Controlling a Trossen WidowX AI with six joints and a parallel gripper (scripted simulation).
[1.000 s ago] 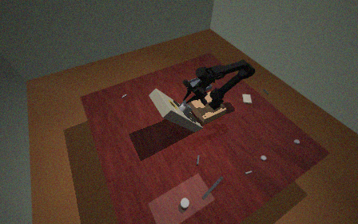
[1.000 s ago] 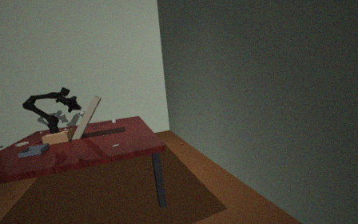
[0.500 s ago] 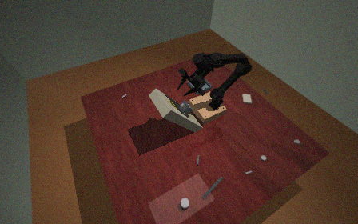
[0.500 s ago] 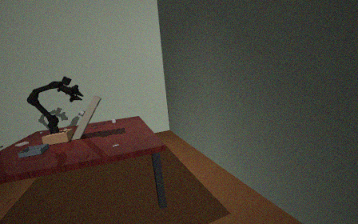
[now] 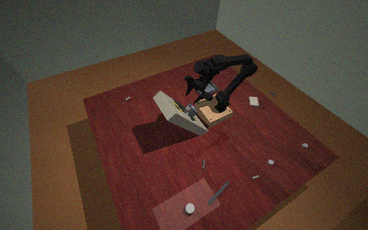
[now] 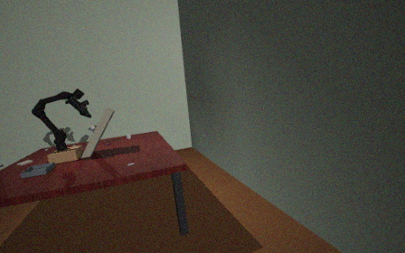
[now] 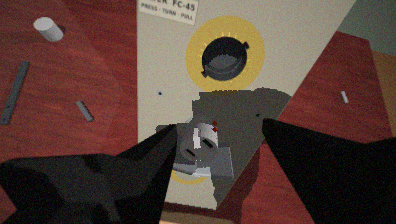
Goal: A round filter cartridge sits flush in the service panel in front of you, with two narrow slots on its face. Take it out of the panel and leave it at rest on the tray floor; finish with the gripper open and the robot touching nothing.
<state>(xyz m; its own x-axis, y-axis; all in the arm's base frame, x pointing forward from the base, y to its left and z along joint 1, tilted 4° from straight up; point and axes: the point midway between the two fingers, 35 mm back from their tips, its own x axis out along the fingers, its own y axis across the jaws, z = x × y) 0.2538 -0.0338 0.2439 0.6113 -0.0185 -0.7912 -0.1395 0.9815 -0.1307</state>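
Right now the white round filter cartridge is 90 mm below my gripper tip. From my gripper tip the other things lie so: tray (360 mm behind, 250 mm to the right, 290 mm below); then white card (580 mm behind, 90 mm to the left, 290 mm below).
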